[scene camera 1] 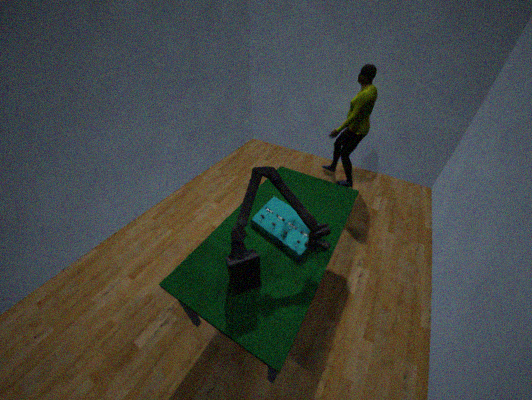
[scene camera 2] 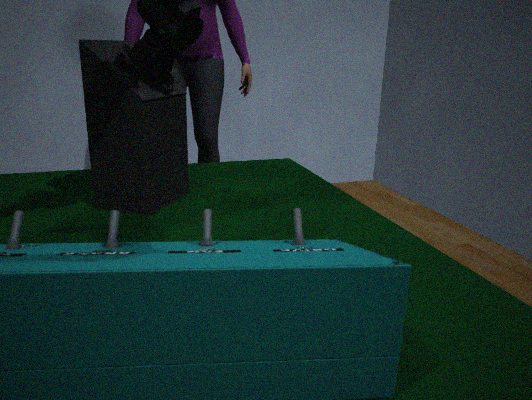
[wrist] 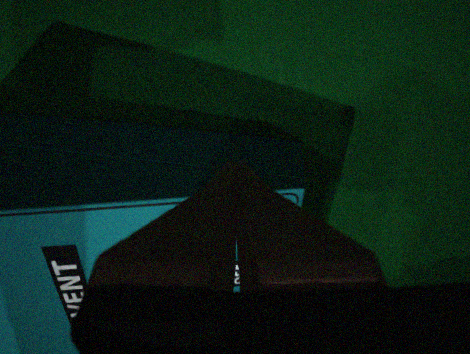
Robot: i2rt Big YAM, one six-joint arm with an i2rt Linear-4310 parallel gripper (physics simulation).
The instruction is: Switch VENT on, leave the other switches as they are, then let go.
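Seen in the pictures: gripper, fingertip midpoint: (scene camera 1: pixel 311 250) (wrist: pixel 236 176); arm's base at its link origin: (scene camera 1: pixel 240 255) (scene camera 2: pixel 143 72).
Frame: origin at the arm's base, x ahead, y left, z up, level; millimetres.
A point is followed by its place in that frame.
Note:
The cyan switch panel (scene camera 1: pixel 274 205) {x 570, y 259, z -150 mm} (scene camera 2: pixel 200 310) {x 640, y 142, z -168 mm} (wrist: pixel 25 260) {x 536, y -129, z -162 mm} lies on the table. The VENT label (wrist: pixel 69 287) {x 516, y -102, z -168 mm} shows at the lower left of the wrist view, partly covered by the gripper. My gripper (scene camera 1: pixel 314 243) {x 412, y -224, z -140 mm} (wrist: pixel 236 176) {x 412, y -224, z -140 mm} is shut and empty, over the panel's right end in scene camera 1. Its fingers hide the area beside the VENT label, so the VENT lever and its position cannot be made out in the wrist view. Several grey levers stand up in scene camera 2, such as the rightmost lever (scene camera 2: pixel 298 226) {x 437, y 261, z -169 mm}; their labels are too blurred to read.
The green table (scene camera 1: pixel 200 280) {x -203, y 197, z -275 mm} (scene camera 2: pixel 450 310) {x 481, y 464, z -275 mm} carries the dark arm base (scene camera 1: pixel 244 272) {x -35, y -72, z -50 mm} (scene camera 2: pixel 140 150) {x 99, y 2, z -141 mm}. A person in yellow (scene camera 1: pixel 362 110) stands beyond the table's far end. A person in purple (scene camera 2: pixel 234 30) stands behind the base in scene camera 2.

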